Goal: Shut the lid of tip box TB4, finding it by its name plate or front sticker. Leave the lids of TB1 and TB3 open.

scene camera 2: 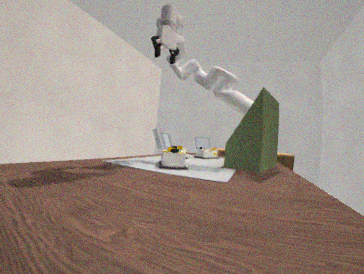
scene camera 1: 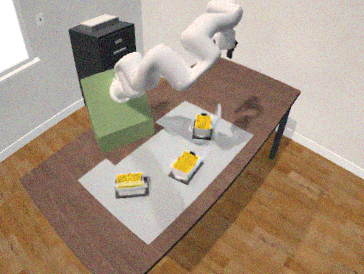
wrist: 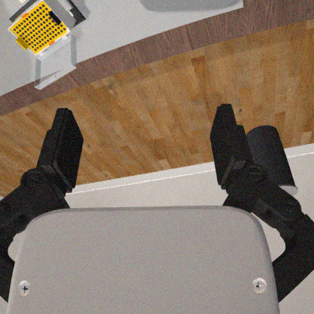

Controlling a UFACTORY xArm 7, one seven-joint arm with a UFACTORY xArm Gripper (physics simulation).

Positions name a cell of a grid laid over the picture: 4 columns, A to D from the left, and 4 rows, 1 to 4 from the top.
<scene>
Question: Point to a clear lid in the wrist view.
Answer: At A1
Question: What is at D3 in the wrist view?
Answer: My gripper.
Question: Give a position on a grey mat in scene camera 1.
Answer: B4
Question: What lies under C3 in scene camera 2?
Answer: A grey mat.
</scene>
